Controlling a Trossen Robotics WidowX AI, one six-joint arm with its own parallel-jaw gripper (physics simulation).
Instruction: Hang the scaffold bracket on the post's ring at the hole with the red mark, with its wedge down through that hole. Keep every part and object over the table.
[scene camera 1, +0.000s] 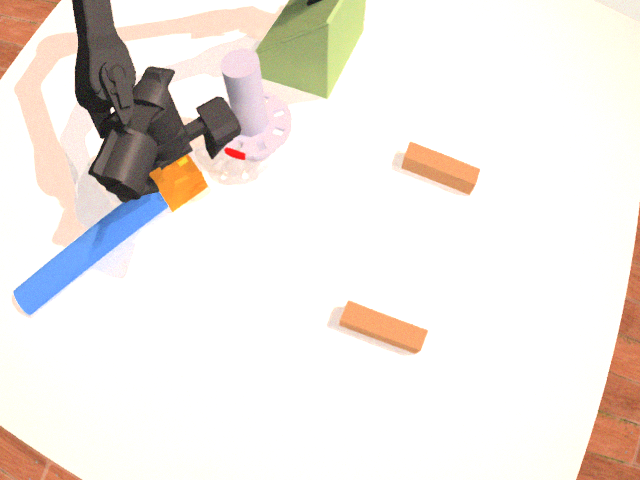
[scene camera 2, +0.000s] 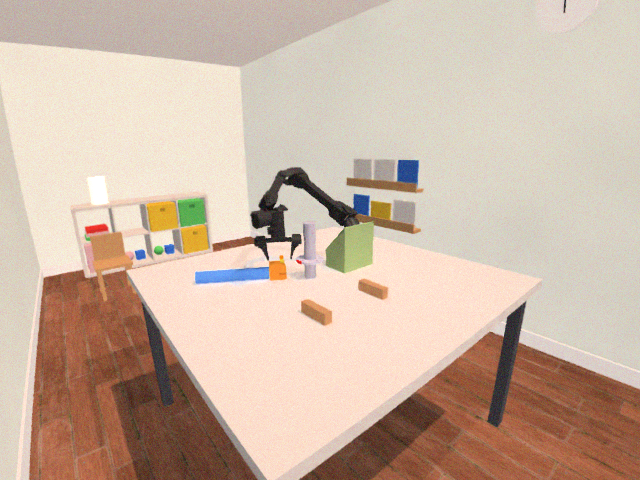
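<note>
The scaffold bracket, a blue bar (scene camera 1: 87, 253) (scene camera 2: 232, 275) with an orange head (scene camera 1: 180, 184) (scene camera 2: 277, 270), lies on the table to the left of the post. A small yellow-orange wedge (scene camera 1: 182, 161) (scene camera 2: 281, 258) shows at the head's top. The lilac post (scene camera 1: 248, 98) (scene camera 2: 309, 242) stands upright and carries a holed ring (scene camera 1: 282, 122) (scene camera 2: 318, 259). The red mark (scene camera 1: 235, 153) (scene camera 2: 299, 261) is on the ring's side towards the bracket. My gripper (scene camera 1: 178, 155) (scene camera 2: 279, 257) is open and empty, pointing down over or just behind the orange head; one finger is hidden in scene camera 1.
A green slope-topped block (scene camera 1: 330, 46) (scene camera 2: 354, 248) stands near the post, on the side away from the bracket. Two brown bars lie on the white table (scene camera 1: 491, 310) (scene camera 2: 392, 330), one farther back (scene camera 1: 439, 167) (scene camera 2: 372, 288) and one nearer the front (scene camera 1: 382, 326) (scene camera 2: 316, 312).
</note>
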